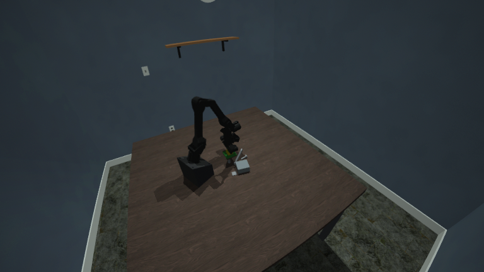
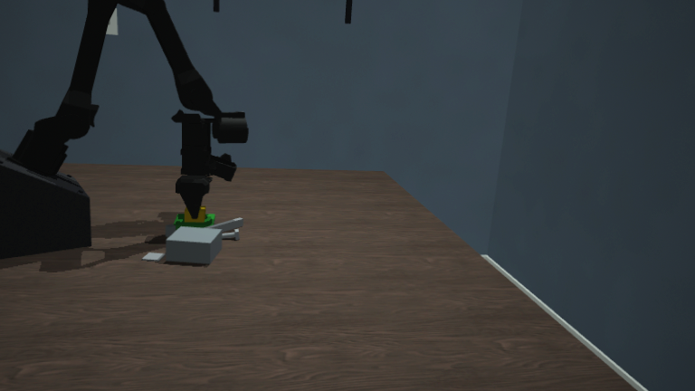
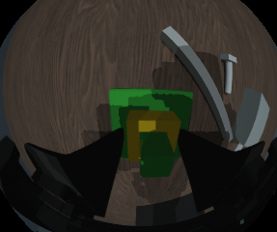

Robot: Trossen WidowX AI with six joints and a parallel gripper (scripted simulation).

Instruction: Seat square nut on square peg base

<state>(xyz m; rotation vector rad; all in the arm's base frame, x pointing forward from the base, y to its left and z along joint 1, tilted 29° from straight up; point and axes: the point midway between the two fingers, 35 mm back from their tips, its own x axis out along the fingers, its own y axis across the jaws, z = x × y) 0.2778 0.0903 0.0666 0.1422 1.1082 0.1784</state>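
Right now the grey bar is 4 cm ahead of my hand, 6 cm to the right of it and 5 cm below it. From my hand the other things lie so: grey block (3 cm ahead, 17 cm to the right, 3 cm below); bolt (8 cm ahead, 9 cm to the right, 5 cm below).
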